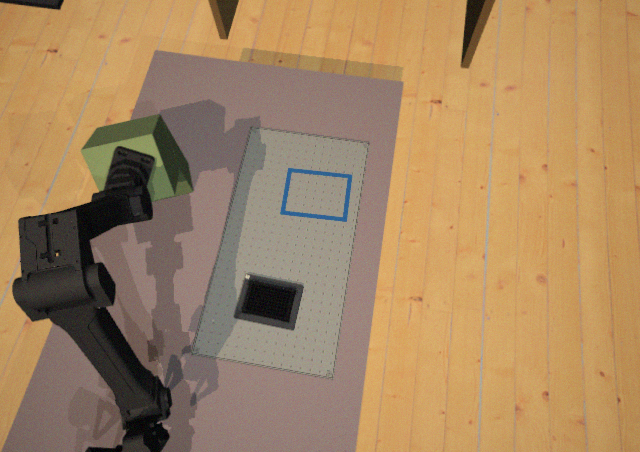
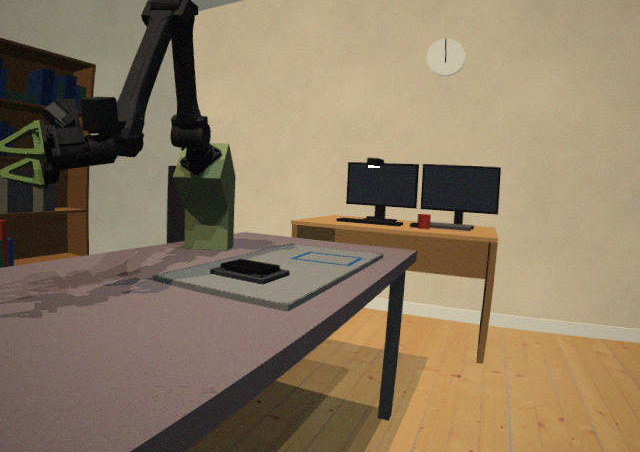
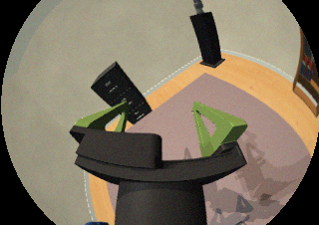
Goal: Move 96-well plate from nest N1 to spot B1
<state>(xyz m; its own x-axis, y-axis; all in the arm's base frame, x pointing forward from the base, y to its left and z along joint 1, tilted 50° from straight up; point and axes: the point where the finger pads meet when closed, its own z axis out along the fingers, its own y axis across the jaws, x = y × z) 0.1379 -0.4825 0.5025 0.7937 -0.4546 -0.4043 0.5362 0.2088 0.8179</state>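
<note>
Now: the black 96-well plate 20 cm ahead of my hand, 50 cm to the left of it and 23 cm below it. Also, from my hand: dark plate nest N1 (20 cm ahead, 50 cm to the left, 25 cm below).
</note>
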